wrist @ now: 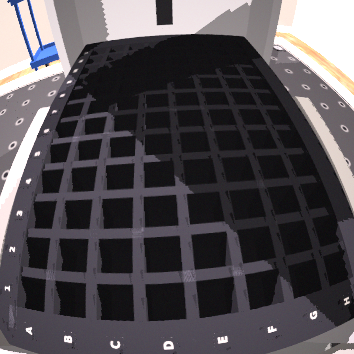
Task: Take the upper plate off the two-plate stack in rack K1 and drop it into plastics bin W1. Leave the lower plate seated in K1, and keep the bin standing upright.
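A dark plate with a grid of square wells fills most of the wrist view, with letters A to H along its near edge and numbers up its left edge. A black shadow covers its far and right parts. Pale finger parts of my gripper show beyond its left and right edges. The fingers stand open, one on each side of the plate; their tips are partly hidden, and I cannot tell how close they are to its walls. The lower plate and rack K1 cannot be made out beneath this plate. Bin W1 does not show.
A dark deck with rows of round holes shows on both sides of the plate. A pale grey upright body with a black slot stands beyond the plate's far edge. A blue frame is at the upper left.
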